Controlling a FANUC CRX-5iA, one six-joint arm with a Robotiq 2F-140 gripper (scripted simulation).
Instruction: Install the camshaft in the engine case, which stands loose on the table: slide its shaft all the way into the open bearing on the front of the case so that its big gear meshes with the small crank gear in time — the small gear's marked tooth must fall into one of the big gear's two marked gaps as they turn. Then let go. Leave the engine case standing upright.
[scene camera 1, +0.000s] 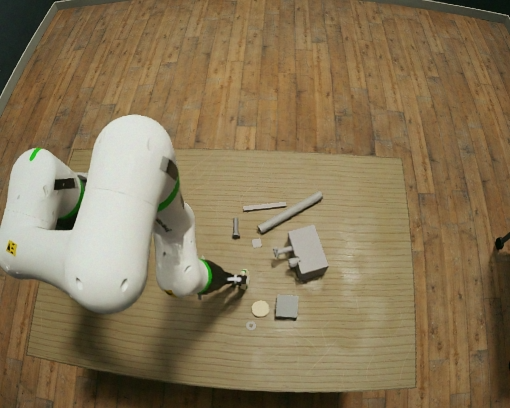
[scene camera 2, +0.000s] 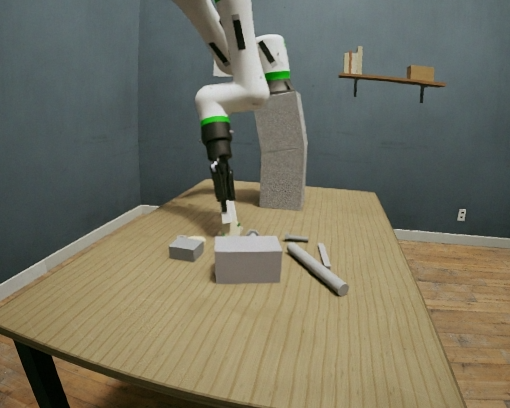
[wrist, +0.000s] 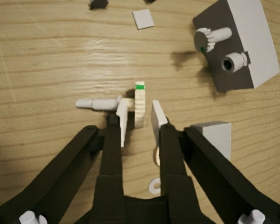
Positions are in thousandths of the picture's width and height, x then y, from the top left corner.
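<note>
My gripper (scene camera 2: 452, 545), also (wrist: 498, 493). Grey block (scene camera 2: 366, 612), also (wrist: 780, 596). Engine case (scene camera 2: 489, 636), also (scene camera 1: 609, 641).
</note>
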